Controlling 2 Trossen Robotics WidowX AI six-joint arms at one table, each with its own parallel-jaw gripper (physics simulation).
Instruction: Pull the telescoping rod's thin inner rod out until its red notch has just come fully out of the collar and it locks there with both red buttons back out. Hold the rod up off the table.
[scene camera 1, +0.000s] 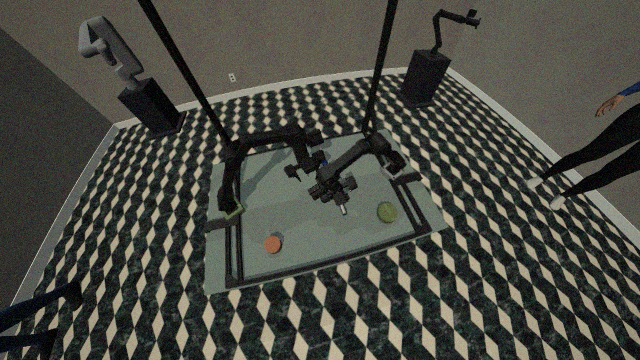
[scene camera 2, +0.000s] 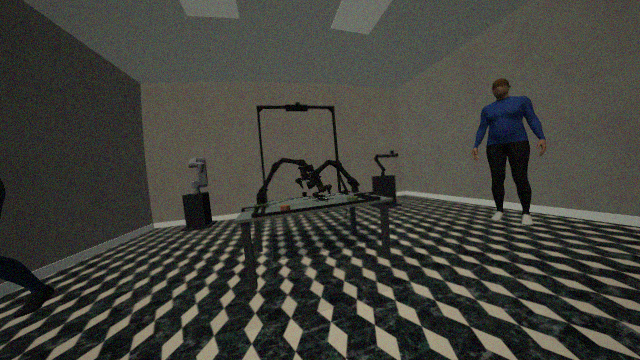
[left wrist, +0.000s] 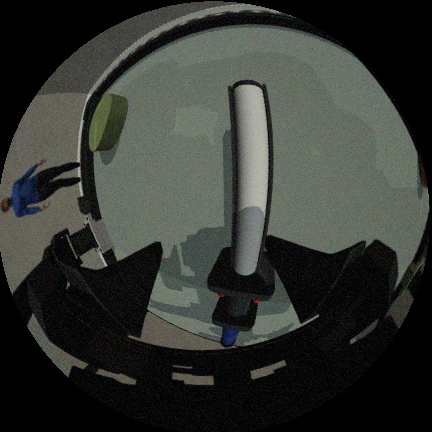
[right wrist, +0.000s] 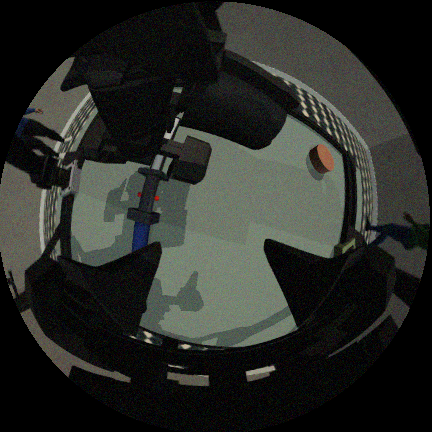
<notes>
In view: my left gripper (left wrist: 213, 244), my right gripper (right wrist: 212, 246) and a telescoping rod (right wrist: 143, 216).
My left gripper is seen too in the right wrist view (right wrist: 145, 165).
</notes>
